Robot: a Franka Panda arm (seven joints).
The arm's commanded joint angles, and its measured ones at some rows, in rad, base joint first. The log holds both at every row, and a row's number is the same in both.
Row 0, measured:
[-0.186 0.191 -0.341 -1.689 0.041 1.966 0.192]
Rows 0 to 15, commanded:
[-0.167 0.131 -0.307 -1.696 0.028 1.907 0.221]
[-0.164 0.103 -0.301 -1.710 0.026 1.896 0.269]
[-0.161 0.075 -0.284 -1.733 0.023 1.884 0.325]
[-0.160 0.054 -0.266 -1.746 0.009 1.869 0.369]
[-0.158 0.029 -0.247 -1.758 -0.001 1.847 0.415]
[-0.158 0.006 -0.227 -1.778 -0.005 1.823 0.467]
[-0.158 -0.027 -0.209 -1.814 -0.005 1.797 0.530]
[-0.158 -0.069 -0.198 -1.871 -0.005 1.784 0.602]
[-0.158 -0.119 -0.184 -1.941 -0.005 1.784 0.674]
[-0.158 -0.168 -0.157 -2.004 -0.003 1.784 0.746]
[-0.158 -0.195 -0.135 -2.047 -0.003 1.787 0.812]
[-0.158 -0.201 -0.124 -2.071 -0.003 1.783 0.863]
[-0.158 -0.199 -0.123 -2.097 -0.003 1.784 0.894]
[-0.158 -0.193 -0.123 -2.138 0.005 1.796 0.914]
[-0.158 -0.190 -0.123 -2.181 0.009 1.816 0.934]
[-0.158 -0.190 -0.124 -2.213 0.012 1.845 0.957]
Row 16, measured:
[-0.150 -0.174 -0.130 -2.089 0.015 1.775 0.883]
